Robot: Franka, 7 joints.
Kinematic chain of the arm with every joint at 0, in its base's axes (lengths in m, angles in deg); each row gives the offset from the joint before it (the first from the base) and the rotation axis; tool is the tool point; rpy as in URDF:
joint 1: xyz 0 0 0.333 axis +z
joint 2: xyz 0 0 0 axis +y
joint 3: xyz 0 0 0.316 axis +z
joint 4: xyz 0.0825 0 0 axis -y
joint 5: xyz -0.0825 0 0.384 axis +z
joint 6: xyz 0 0 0 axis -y
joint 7: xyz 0.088 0 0 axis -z
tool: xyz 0 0 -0.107 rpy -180 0 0
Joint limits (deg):
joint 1: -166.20..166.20
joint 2: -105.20..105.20
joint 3: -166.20..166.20
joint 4: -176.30..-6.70
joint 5: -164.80..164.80
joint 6: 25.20..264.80
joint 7: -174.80..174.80
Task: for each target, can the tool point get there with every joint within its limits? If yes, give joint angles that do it. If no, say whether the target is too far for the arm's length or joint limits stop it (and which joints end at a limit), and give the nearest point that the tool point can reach.
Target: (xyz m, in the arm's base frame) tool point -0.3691 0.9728 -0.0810
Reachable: no: too far | nearest point -0.2828 0.7453 0.0158 | short by 0.262 m
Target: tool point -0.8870 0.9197 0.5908
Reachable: no: too far | nearest point -0.5838 0.6053 0.5027 | short by 0.446 m
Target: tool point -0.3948 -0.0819 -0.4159
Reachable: no: joint limits stop it (at a limit: joint 1, joint 2) | nearest point -0.3814 -0.0801 -0.3499 | short by 0.067 m
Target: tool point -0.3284 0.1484 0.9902
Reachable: yes | joints -34.52 -53.72 -12.42 -27.87 2.85 70.44 -100.77
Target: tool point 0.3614 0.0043 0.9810
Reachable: yes | joints -45.19 14.57 103.00 -31.59 96.65 224.49 54.67
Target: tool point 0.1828 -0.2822 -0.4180
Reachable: no: joint limits stop it (at a limit: joint 2) | nearest point 0.1799 -0.2777 -0.3586 | short by 0.060 m
